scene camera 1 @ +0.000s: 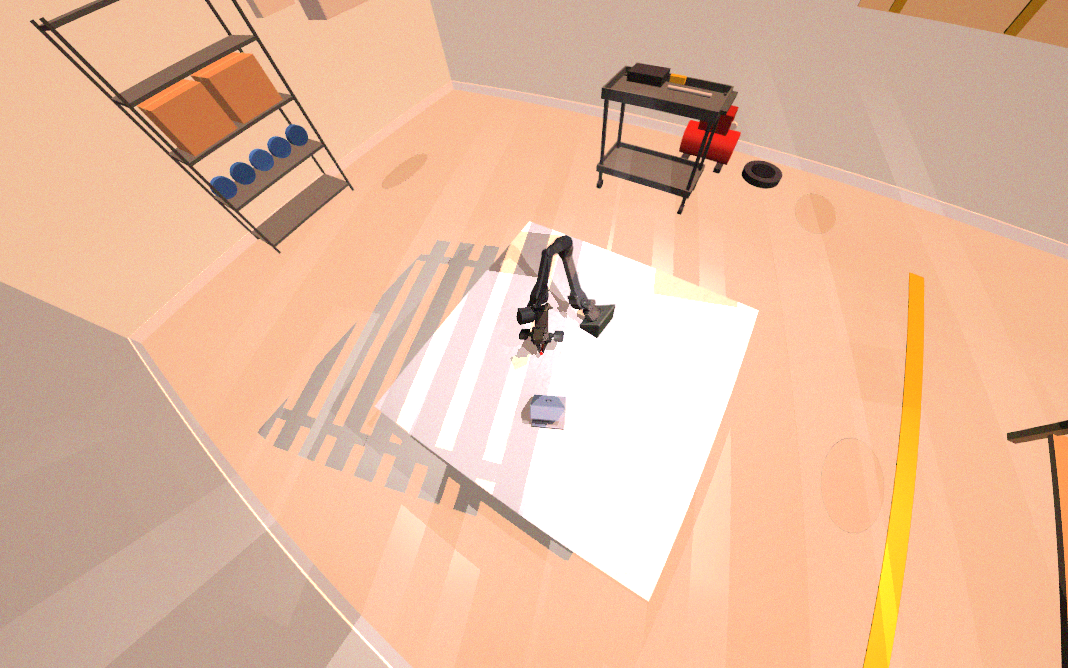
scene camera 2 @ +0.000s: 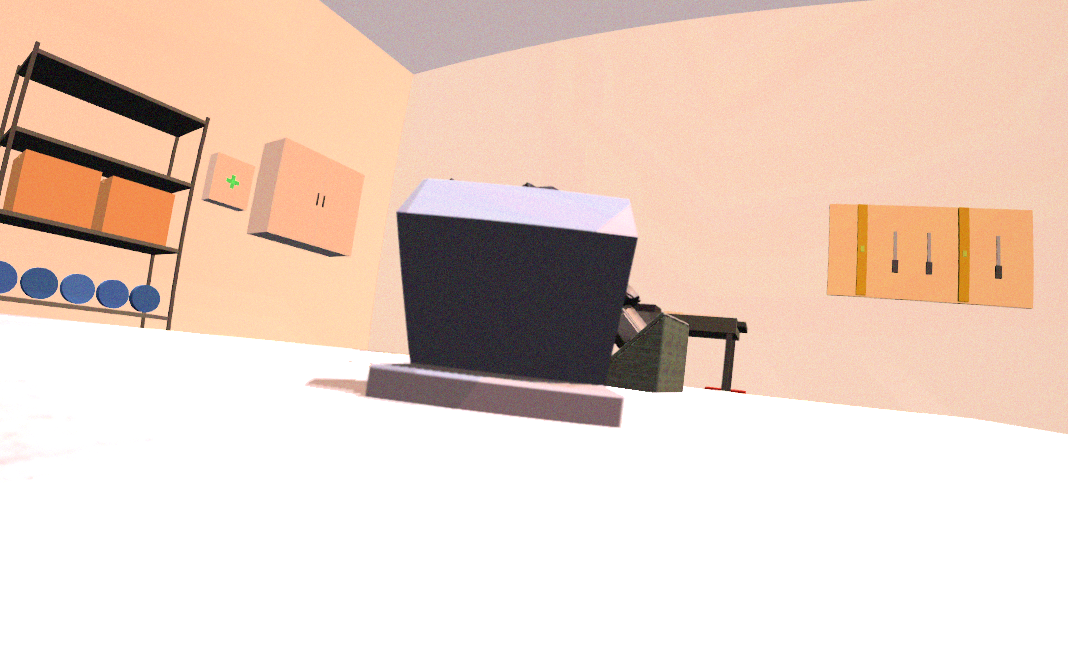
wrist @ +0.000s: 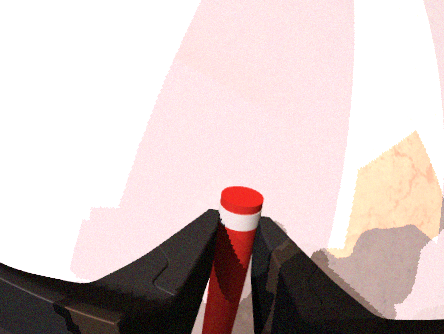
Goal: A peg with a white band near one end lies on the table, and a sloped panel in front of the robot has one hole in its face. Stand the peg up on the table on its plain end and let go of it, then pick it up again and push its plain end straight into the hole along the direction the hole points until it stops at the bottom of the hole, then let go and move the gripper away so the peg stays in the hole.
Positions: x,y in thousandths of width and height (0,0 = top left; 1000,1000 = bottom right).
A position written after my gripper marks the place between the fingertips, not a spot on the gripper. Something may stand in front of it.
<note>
My gripper (wrist: 535,672) holds a red peg.
</note>
